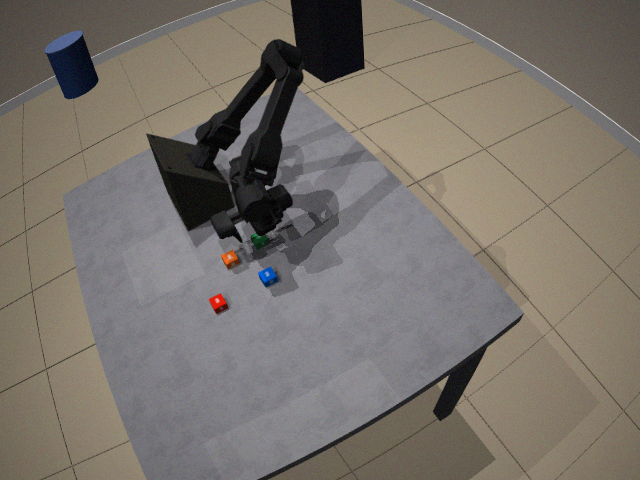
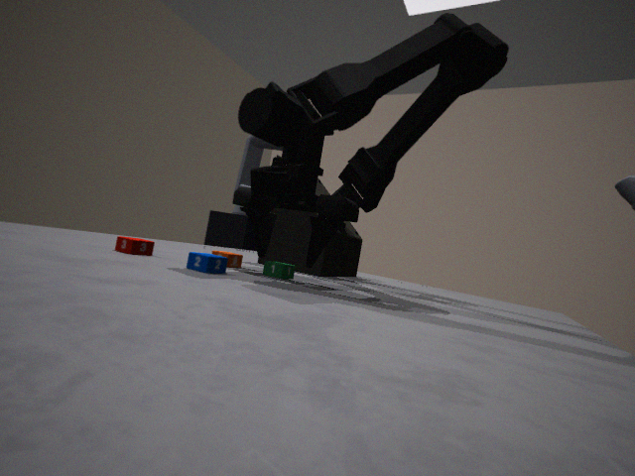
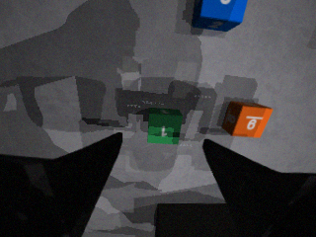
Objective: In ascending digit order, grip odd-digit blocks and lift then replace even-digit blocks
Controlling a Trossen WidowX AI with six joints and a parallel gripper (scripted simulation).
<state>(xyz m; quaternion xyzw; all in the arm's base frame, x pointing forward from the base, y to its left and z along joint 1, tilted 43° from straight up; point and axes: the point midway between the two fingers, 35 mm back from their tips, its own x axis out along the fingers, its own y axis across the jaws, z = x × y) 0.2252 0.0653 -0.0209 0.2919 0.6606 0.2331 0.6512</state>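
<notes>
The green block lies 1 cm below my gripper tip and 1 cm ahead of it. Also, from my gripper tip: orange block (9 cm to the right, 2 cm ahead, 1 cm below); blue block (12 cm ahead, 4 cm to the right, 1 cm below); red block (17 cm to the right, 11 cm ahead, 1 cm below).
</notes>
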